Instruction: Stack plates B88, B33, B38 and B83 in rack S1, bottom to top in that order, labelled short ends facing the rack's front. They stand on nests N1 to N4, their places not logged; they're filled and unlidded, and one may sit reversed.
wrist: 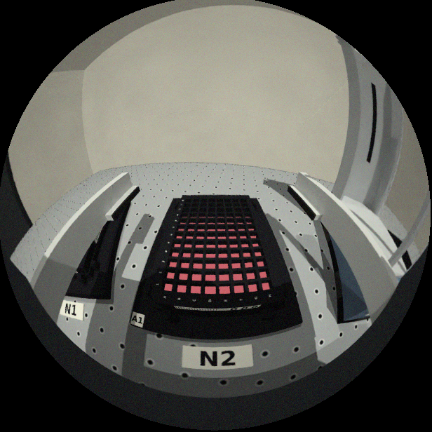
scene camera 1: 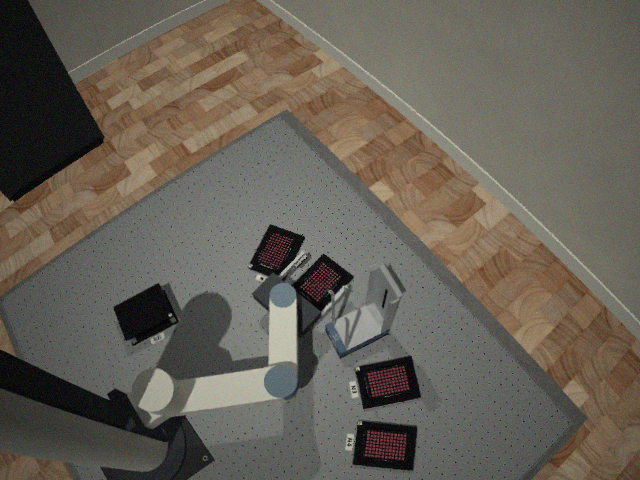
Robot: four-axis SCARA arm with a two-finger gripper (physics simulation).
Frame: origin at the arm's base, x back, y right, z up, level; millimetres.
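Seen in the pictures: gripper, fingertip midpoint: [scene camera 1: 325, 269]; arm's base at its link origin: [scene camera 1: 146, 446].
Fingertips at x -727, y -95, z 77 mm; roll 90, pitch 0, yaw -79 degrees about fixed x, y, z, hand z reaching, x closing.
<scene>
Offsets run from my fingertips to a thing's middle. "spot": to the spot under its first point. Level surfaces: height alone.
My gripper [scene camera 1: 329, 271] [wrist: 213, 176] is open, its fingers on either side of and above the filled plate {dz -45, dx +24, dy +7 mm} [scene camera 1: 323, 280] [wrist: 217, 250] at N2, touching nothing visible. That plate's near short-end label is too foreshortened to read; an A1 tag is at the nest's near left corner. Another filled plate {dz -45, dx +66, dy -164 mm} [scene camera 1: 275, 250] stands at N1, partly hidden by a finger in the wrist view. Filled plates stand at N3 {dz -45, dx +62, dy +363 mm} [scene camera 1: 387, 381] and N4 {dz -45, dx +182, dy +496 mm} [scene camera 1: 385, 445], their labels unreadable. Rack S1 {spot: dz -16, dx +107, dy +179 mm} [scene camera 1: 334, 339] [wrist: 361, 115], with a blue front edge and bare white floor, stands right of N2.
A black block {dz -30, dx +512, dy -232 mm} [scene camera 1: 144, 312] with a small tag sits at the left of the grey perforated table {dz -65 mm} [scene camera 1: 206, 206]. The rack's tall back panel and thin posts rise close to the right finger. The arm [scene camera 1: 227, 390] reaches in from the lower left. A dark cabinet [scene camera 1: 41, 103] stands beyond the table.
</scene>
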